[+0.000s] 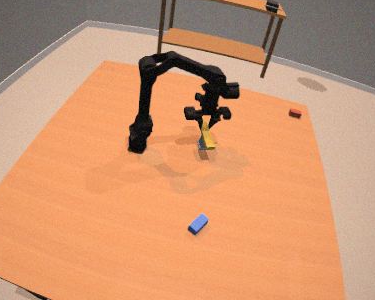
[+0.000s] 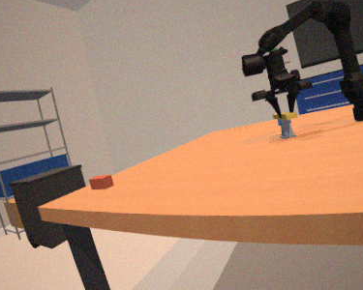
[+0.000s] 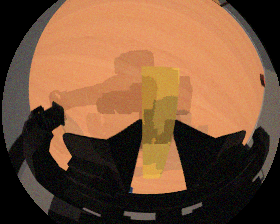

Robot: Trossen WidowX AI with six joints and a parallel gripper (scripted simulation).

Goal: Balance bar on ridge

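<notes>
Now: the yellow bar 30 mm to the right of my gripper tip and 10 mm ahead of it. Also, from my gripper tip: small red block (490 mm ahead, 380 mm to the left, 60 mm below); blue block (410 mm to the right, 60 mm below, 50 mm ahead).
</notes>
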